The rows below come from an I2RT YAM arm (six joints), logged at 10 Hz.
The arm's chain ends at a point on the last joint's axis. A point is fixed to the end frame.
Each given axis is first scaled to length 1.
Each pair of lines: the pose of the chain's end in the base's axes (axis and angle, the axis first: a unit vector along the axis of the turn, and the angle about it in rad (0 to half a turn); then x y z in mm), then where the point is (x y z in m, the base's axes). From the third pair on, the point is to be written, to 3 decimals.
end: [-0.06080 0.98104 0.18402 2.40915 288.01 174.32 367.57]
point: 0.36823 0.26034 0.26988
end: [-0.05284 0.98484 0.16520 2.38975 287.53 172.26 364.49]
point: 0.37182 0.25318 0.26588
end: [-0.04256 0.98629 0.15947 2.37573 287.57 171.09 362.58]
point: 0.375 0.250 0.265
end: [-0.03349 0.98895 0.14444 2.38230 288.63 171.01 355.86]
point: 0.377 0.245 0.256
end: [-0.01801 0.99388 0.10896 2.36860 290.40 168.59 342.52]
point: 0.383 0.233 0.239
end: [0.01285 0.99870 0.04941 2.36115 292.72 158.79 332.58]
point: 0.391 0.206 0.225
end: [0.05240 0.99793 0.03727 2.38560 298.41 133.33 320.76]
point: 0.397 0.174 0.211
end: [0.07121 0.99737 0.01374 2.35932 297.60 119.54 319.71]
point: 0.400 0.152 0.211
